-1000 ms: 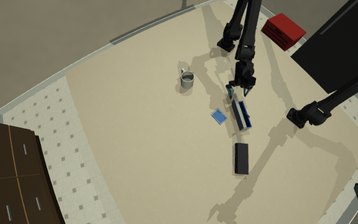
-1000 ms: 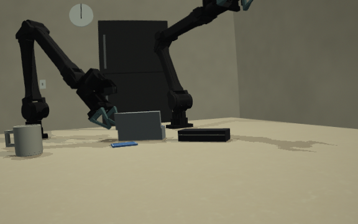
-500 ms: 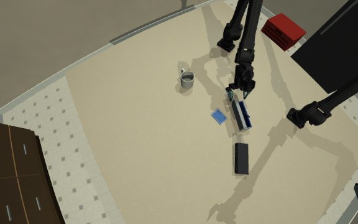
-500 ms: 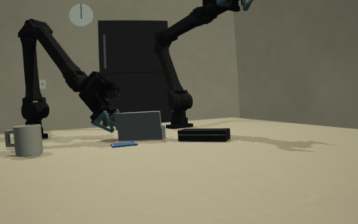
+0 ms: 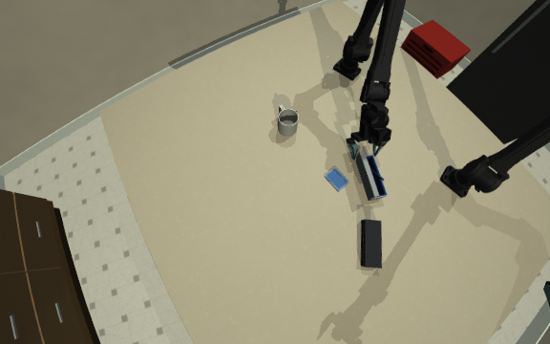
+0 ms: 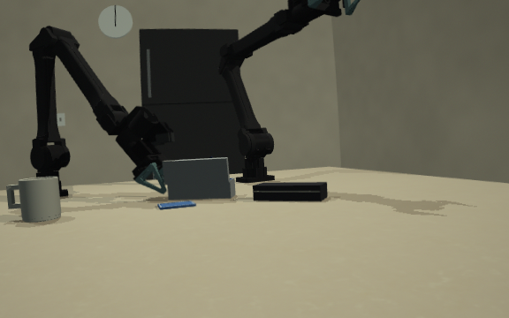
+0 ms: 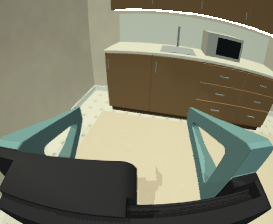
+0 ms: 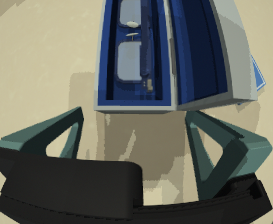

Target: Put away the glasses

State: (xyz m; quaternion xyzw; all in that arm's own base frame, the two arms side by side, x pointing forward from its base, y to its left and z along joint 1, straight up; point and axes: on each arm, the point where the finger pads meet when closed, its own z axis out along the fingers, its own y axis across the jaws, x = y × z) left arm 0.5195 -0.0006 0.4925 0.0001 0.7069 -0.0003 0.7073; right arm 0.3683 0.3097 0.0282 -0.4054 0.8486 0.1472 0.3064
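The glasses case is 17 cm behind my left hand, 36 cm to the right of it and 45 cm below it. The rest, counted from my left hand: blue cloth (9 cm behind, 42 cm to the right, 49 cm below); black box (3 cm behind, 17 cm to the right, 47 cm below).
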